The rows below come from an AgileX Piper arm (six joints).
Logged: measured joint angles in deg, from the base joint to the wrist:
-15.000 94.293 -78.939 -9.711 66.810 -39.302
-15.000 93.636 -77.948 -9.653 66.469 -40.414
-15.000 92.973 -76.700 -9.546 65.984 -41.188
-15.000 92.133 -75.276 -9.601 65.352 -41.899
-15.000 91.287 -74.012 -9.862 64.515 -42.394
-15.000 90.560 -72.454 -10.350 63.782 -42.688
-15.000 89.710 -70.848 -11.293 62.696 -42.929
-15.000 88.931 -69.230 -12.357 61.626 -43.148
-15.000 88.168 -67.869 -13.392 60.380 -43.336
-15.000 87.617 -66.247 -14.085 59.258 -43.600
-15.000 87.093 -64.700 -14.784 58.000 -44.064
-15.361 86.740 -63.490 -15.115 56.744 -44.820
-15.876 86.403 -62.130 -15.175 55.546 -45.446
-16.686 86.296 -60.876 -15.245 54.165 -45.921
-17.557 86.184 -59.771 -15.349 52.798 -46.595
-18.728 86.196 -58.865 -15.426 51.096 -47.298
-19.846 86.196 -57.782 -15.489 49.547 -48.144
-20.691 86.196 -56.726 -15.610 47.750 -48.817
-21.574 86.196 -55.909 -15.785 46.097 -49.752
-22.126 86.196 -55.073 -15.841 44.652 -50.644
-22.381 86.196 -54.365 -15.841 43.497 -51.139
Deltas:
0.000 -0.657 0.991 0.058 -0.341 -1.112
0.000 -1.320 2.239 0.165 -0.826 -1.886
0.000 -2.160 3.663 0.110 -1.458 -2.597
0.000 -3.006 4.927 -0.151 -2.295 -3.092
0.000 -3.733 6.485 -0.639 -3.028 -3.386
0.000 -4.583 8.091 -1.582 -4.114 -3.627
0.000 -5.362 9.709 -2.646 -5.184 -3.846
0.000 -6.125 11.070 -3.681 -6.430 -4.034
0.000 -6.676 12.692 -4.374 -7.552 -4.298
0.000 -7.200 14.239 -5.073 -8.810 -4.762
-0.361 -7.553 15.449 -5.404 -10.066 -5.518
-0.876 -7.890 16.809 -5.464 -11.264 -6.144
-1.686 -7.997 18.063 -5.534 -12.645 -6.619
-2.557 -8.109 19.168 -5.638 -14.012 -7.293
-3.728 -8.097 20.074 -5.715 -15.714 -7.996
-4.846 -8.097 21.157 -5.778 -17.263 -8.842
-5.691 -8.097 22.213 -5.899 -19.060 -9.515
-6.574 -8.097 23.030 -6.074 -20.713 -10.450
-7.126 -8.097 23.866 -6.130 -22.158 -11.342
-7.381 -8.097 24.574 -6.130 -23.313 -11.837

